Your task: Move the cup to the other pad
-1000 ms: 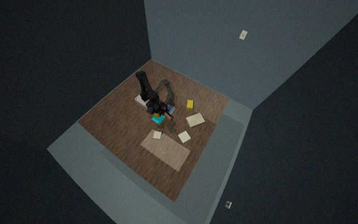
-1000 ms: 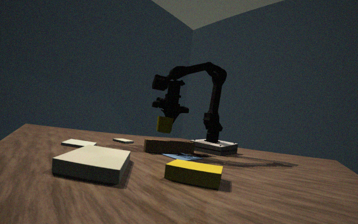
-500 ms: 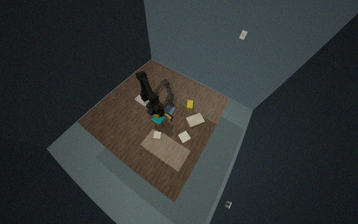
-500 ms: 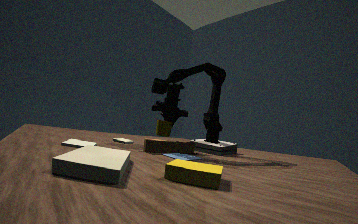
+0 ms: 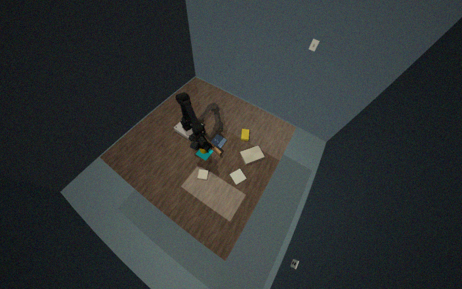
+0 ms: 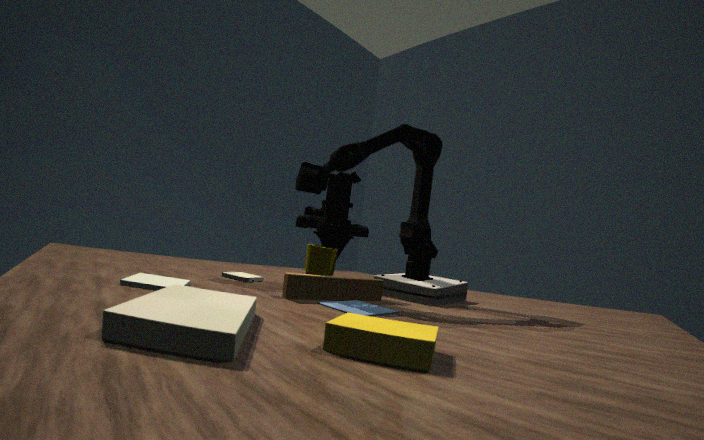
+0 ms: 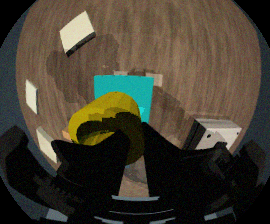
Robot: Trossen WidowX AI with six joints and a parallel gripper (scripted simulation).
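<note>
My gripper tip is now 3 cm short of the cyan pad and 8 cm above it. Round my gripper tip: wooden bar 3 cm ahead, 9 cm to the left, 6 cm below; then large white block 34 cm ahead, 27 cm to the left, 6 cm below; then yellow cup 2 cm ahead.
</note>
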